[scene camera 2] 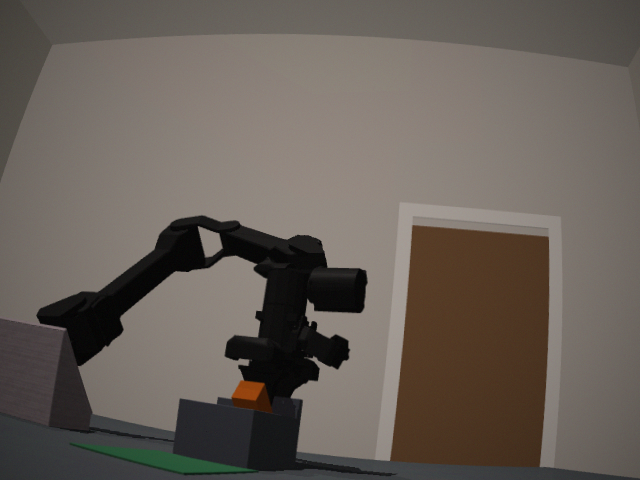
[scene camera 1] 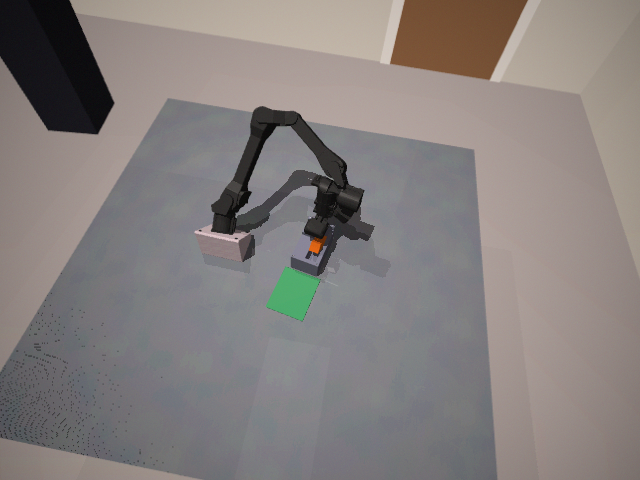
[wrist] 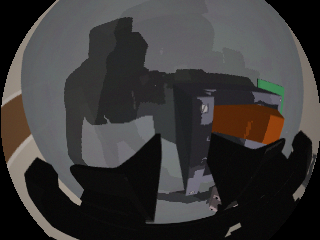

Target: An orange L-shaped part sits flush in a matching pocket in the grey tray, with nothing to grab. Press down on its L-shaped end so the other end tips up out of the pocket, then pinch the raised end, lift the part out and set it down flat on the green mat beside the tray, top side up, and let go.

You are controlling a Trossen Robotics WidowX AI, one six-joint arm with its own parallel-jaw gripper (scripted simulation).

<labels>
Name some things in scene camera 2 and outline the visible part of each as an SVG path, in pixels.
The gripper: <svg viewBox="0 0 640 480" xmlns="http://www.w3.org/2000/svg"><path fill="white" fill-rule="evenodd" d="M276 303L264 304L262 311L256 311L255 319L260 321L258 337L233 335L227 341L224 357L236 361L240 358L249 360L248 366L238 365L244 381L265 384L271 406L274 396L291 398L293 391L307 381L318 381L320 369L314 361L308 358L315 356L323 364L339 369L342 361L349 359L348 353L350 351L348 349L349 340L338 335L327 338L316 332L317 322L312 321L311 326L309 326L305 310L291 305Z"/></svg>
An orange L-shaped part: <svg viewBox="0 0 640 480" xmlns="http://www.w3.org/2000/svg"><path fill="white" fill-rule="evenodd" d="M240 380L239 386L237 386L232 394L234 407L272 413L265 384Z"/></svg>
</labels>
